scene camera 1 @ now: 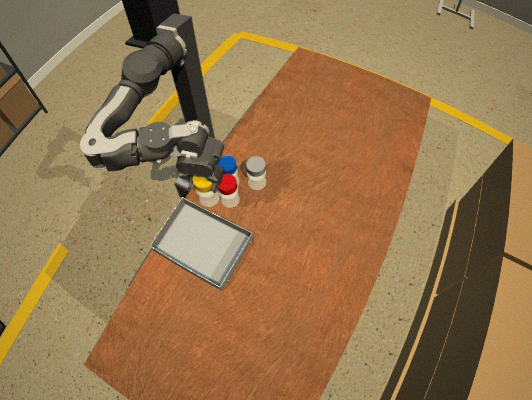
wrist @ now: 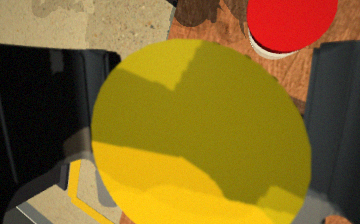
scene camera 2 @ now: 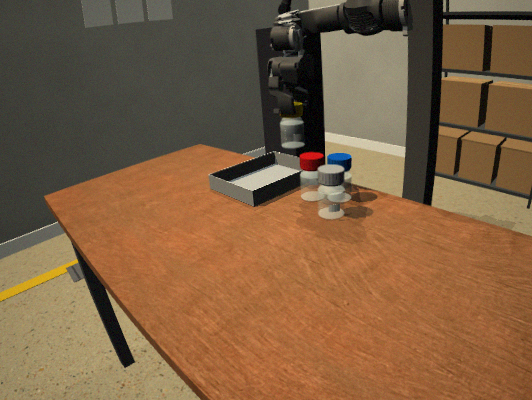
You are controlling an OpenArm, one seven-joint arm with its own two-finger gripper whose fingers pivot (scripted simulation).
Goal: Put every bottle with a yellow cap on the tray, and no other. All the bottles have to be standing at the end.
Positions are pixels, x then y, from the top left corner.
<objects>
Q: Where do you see a dark post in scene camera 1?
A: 188, 78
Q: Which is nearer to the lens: the grey-capped bottle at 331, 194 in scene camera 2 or the yellow-capped bottle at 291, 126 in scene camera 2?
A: The grey-capped bottle.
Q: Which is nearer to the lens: the grey-capped bottle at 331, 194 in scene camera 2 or the grey tray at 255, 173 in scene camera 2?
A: The grey-capped bottle.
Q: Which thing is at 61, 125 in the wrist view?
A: The gripper.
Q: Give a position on a grey tray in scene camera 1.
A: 193, 236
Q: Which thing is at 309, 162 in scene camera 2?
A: A red-capped bottle.
</objects>
